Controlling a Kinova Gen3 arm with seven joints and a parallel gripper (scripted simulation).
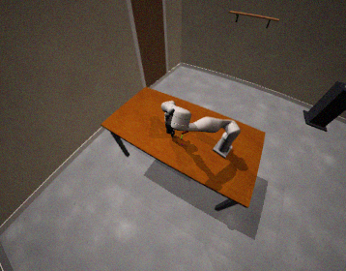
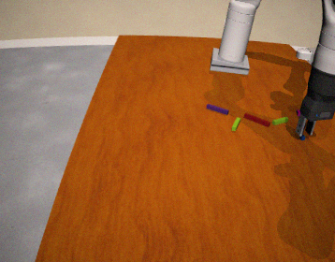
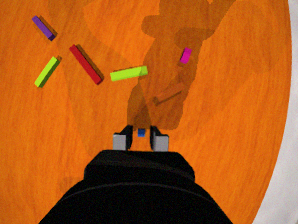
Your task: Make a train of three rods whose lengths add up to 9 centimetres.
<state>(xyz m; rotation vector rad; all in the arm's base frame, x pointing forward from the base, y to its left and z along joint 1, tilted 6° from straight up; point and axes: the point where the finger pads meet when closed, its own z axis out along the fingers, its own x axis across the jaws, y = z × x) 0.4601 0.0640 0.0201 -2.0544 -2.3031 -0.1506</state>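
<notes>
The blue rod lies 3 cm below my hand. Also, from my hand: orange rod (6 cm behind, 3 cm to the left, 3 cm below); red rod (9 cm to the right, 8 cm behind, 3 cm below); magenta rod (12 cm behind, 5 cm to the left, 3 cm below).
</notes>
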